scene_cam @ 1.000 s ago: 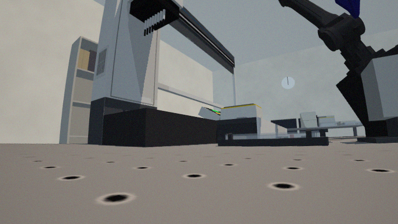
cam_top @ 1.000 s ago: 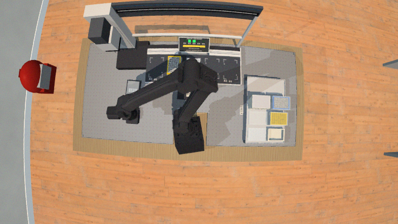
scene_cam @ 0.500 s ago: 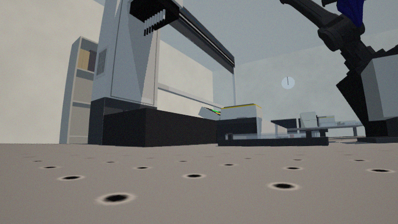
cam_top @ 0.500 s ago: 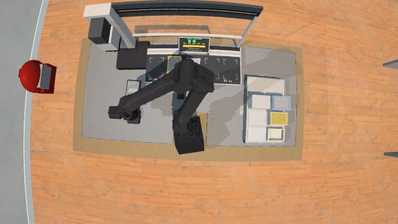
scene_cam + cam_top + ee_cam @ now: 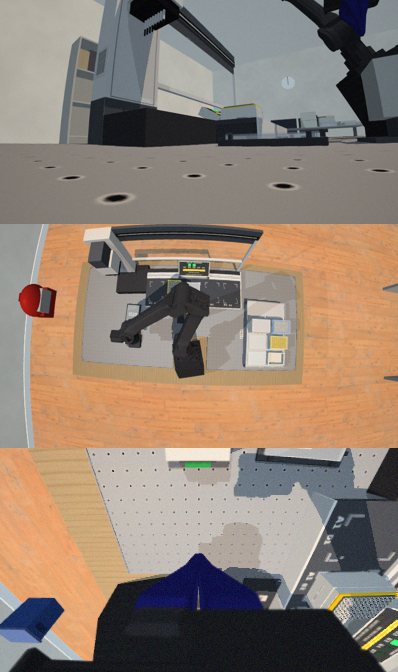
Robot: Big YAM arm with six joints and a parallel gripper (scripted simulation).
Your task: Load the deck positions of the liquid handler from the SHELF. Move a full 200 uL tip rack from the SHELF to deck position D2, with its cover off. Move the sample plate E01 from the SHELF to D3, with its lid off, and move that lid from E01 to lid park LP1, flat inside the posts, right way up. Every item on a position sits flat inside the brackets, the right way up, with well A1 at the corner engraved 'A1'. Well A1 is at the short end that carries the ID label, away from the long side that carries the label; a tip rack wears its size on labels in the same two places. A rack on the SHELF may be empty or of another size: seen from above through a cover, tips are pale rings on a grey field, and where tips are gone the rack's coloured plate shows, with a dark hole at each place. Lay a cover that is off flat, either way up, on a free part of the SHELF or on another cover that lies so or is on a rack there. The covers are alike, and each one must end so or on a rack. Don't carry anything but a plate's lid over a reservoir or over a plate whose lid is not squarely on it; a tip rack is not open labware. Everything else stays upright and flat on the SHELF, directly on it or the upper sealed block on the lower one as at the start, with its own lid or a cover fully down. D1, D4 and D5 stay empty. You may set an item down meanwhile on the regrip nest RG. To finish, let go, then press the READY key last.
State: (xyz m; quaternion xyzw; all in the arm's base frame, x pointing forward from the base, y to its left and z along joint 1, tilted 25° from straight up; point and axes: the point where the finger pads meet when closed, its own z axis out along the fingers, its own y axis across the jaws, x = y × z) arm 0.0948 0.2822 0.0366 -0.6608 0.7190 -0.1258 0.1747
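My gripper is now 13 cm above the ready key and 6 cm to the right of it. Round my hand: clear plate lid: 19 cm below, 18 cm ahead, 10 cm to the left; lid park LP1: 20 cm below, 18 cm ahead, 10 cm to the left; yellow tip rack: 31 cm ahead, 21 cm to the right, 11 cm below.
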